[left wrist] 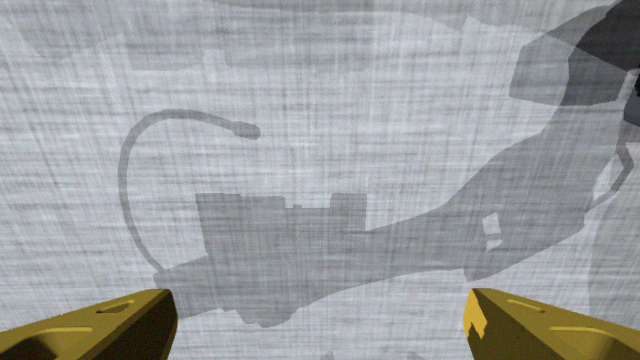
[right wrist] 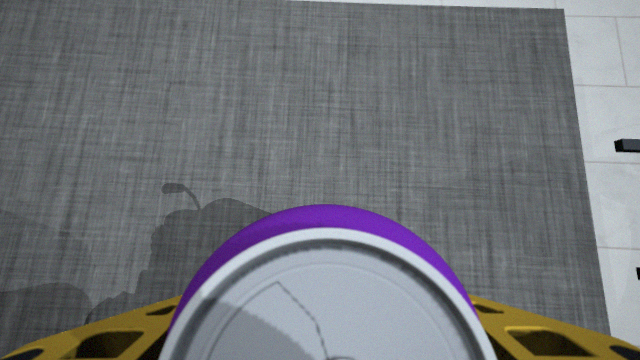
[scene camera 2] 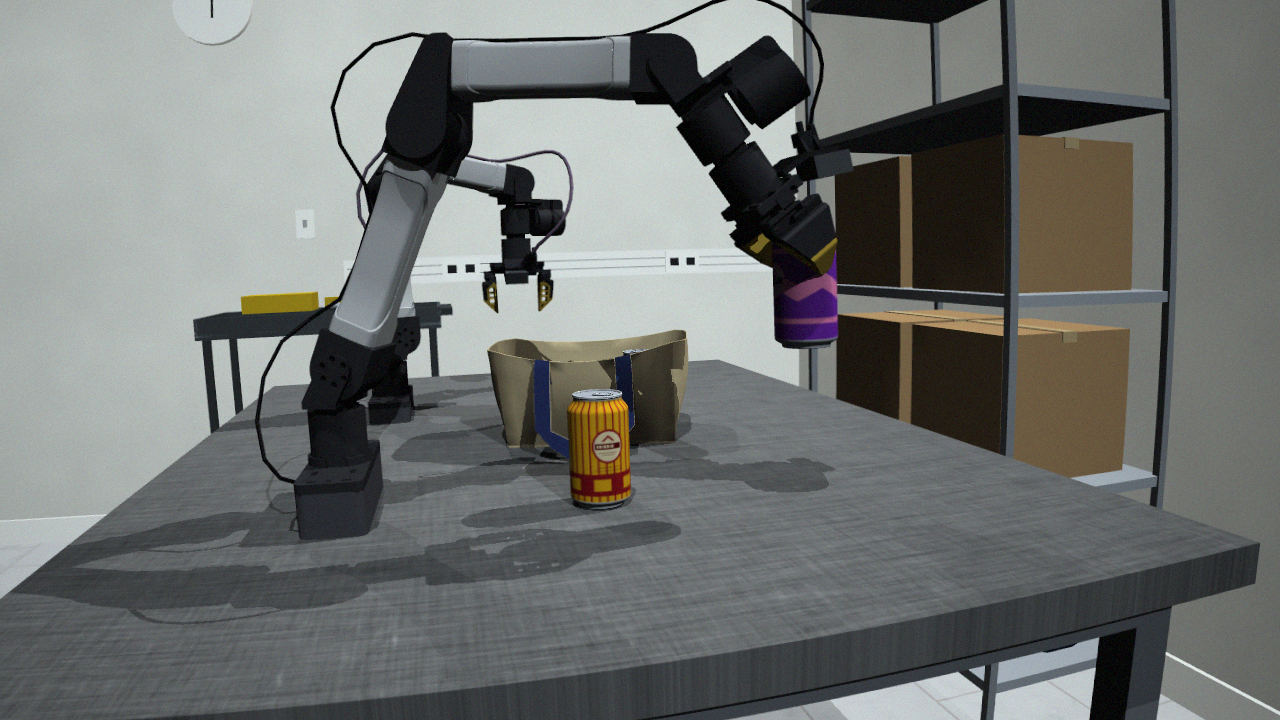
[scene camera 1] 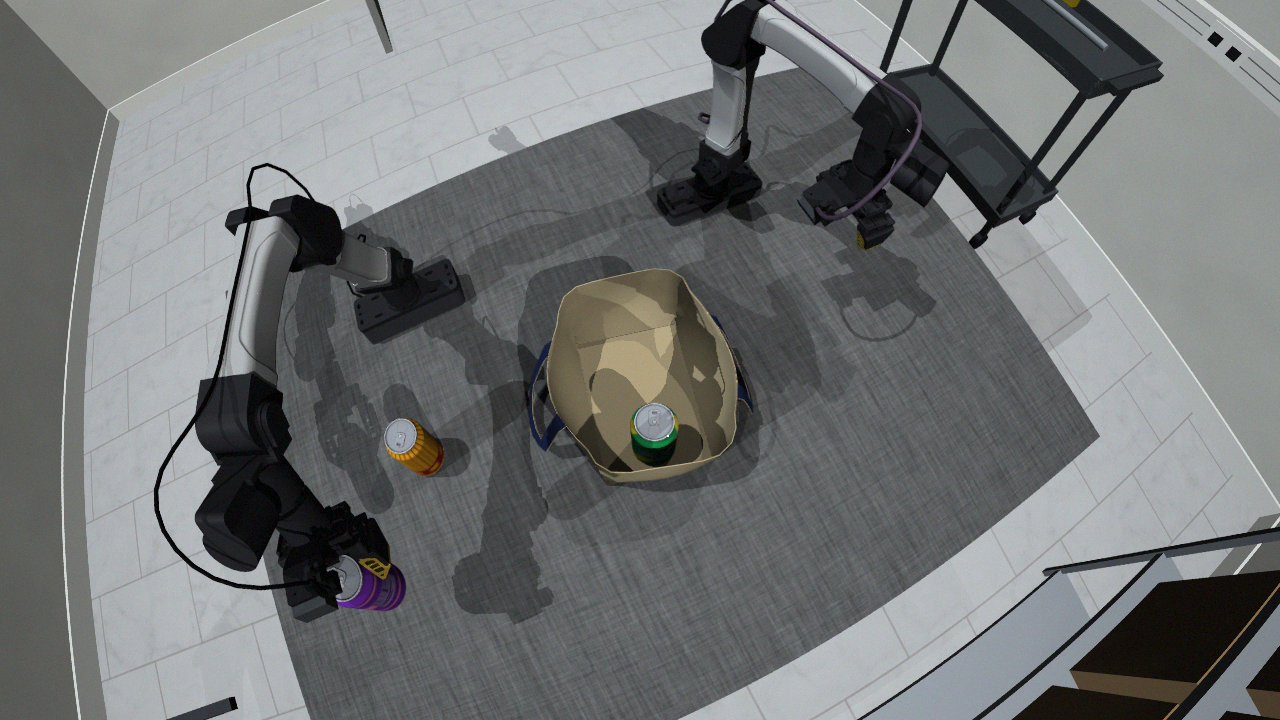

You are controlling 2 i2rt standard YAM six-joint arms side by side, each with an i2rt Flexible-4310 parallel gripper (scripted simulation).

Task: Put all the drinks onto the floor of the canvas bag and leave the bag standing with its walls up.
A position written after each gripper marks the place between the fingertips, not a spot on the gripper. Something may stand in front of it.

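Scene:
In the left wrist view the right gripper is out of frame. You do get the right gripper in scene camera 1 (361, 586), in scene camera 2 (809, 271) and in the right wrist view (323, 306). There's a canvas bag too, and on it (scene camera 1: 557, 347) and (scene camera 2: 533, 381) are the same spot.

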